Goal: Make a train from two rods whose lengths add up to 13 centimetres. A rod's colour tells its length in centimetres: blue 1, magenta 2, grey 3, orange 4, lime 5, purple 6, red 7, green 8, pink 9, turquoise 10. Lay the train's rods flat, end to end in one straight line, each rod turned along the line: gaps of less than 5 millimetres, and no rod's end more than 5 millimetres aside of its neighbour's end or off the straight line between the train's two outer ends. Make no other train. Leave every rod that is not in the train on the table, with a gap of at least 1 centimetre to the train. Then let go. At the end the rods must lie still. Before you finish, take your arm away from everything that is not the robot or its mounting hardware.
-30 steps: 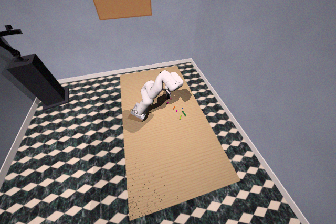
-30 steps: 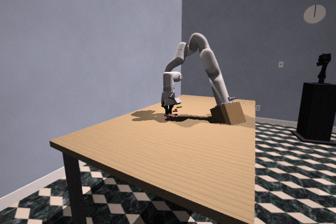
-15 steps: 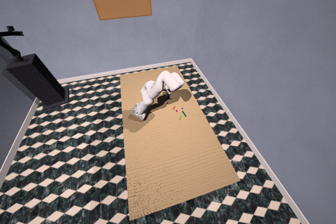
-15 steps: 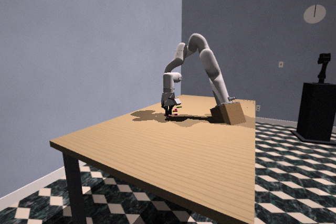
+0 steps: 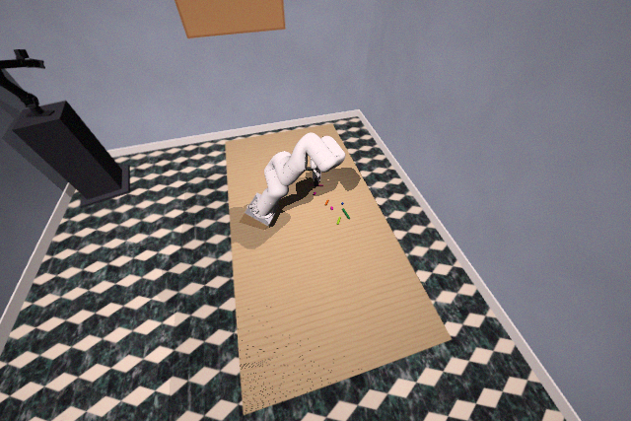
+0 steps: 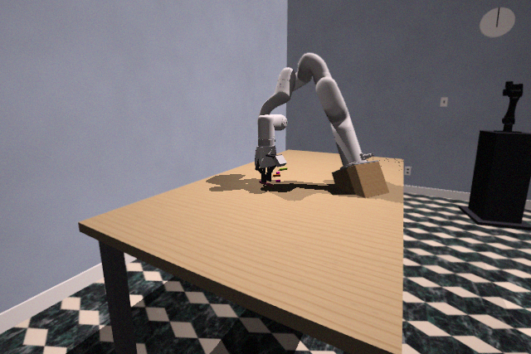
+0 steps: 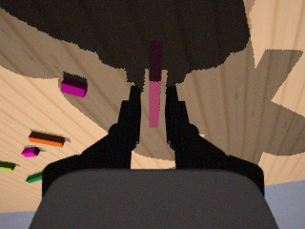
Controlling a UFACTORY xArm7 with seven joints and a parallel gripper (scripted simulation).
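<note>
Right now the pink rod is 30 mm below my hand. Also, from my hand: blue rod: 210 mm to the right, 80 mm ahead, 30 mm below; green rod: 280 mm to the right, 60 mm ahead, 30 mm below; orange rod: 160 mm to the right, 30 mm below, 10 mm behind.
</note>
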